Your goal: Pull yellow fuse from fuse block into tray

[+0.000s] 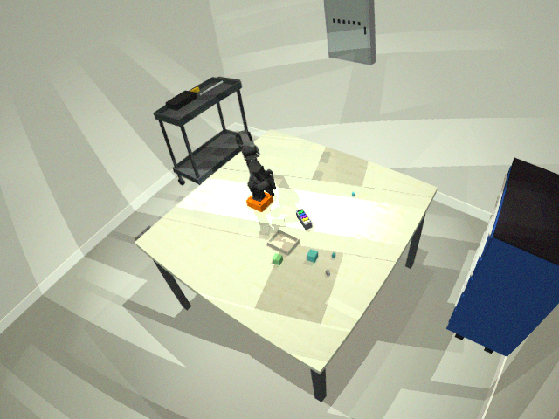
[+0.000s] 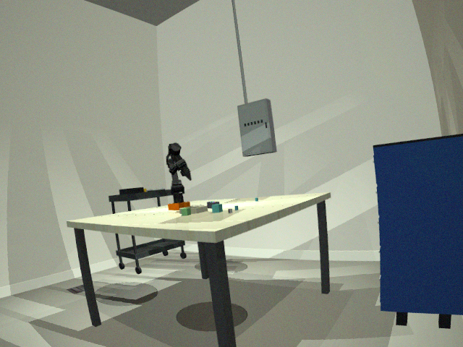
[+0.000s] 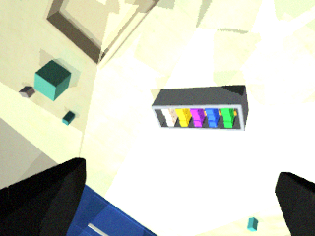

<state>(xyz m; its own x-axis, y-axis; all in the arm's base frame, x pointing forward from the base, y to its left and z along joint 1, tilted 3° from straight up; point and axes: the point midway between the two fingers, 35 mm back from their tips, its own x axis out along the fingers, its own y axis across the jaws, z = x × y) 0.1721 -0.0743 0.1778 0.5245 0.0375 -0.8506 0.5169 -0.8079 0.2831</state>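
Right now the yellow fuse is 180 mm below my gripper tip, 140 mm ahead of it and 40 mm to the left of it. From my gripper tip the other things lie so: green fuse (180 mm below, 90 mm ahead, 80 mm to the left); blue fuse (180 mm below, 100 mm ahead, 70 mm to the left); purple fuse (180 mm below, 120 mm ahead, 60 mm to the left).
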